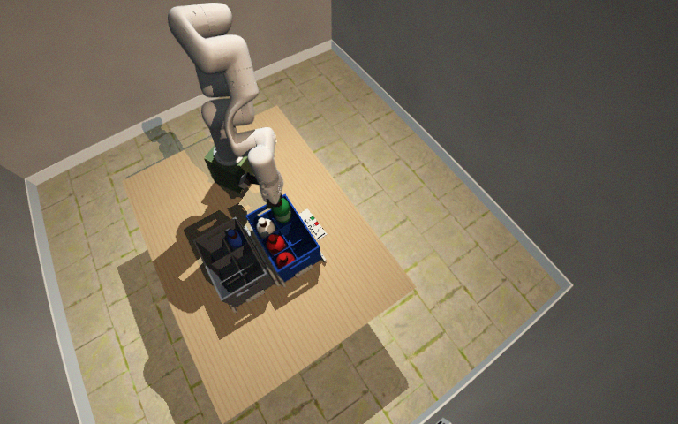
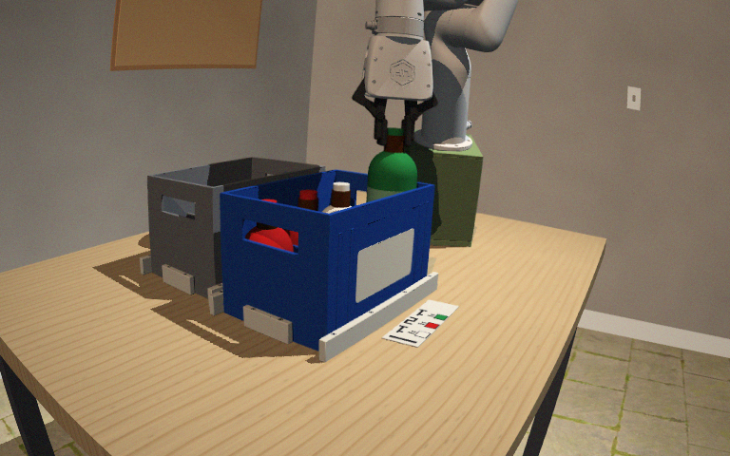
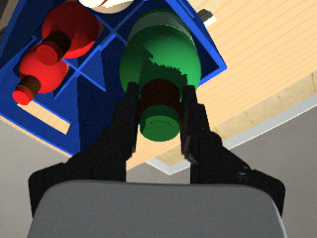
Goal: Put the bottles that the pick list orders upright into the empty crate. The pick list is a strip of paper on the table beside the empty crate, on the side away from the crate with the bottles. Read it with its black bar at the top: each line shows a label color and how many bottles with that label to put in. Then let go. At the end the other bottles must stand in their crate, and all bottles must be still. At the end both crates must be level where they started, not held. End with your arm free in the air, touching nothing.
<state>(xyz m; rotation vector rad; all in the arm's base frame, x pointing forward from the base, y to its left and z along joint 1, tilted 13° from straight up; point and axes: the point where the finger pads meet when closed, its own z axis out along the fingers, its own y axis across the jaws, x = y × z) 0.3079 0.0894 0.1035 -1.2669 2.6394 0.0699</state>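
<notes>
Now: hand 7 cm above the green-label bottle. The rest, counted from my hand: red bottle 10 cm ahead, 7 cm to the right, 17 cm below; then white-label bottle 1 cm ahead, 9 cm to the right, 17 cm below; then blue crate 9 cm ahead, 3 cm to the right, 17 cm below.
</notes>
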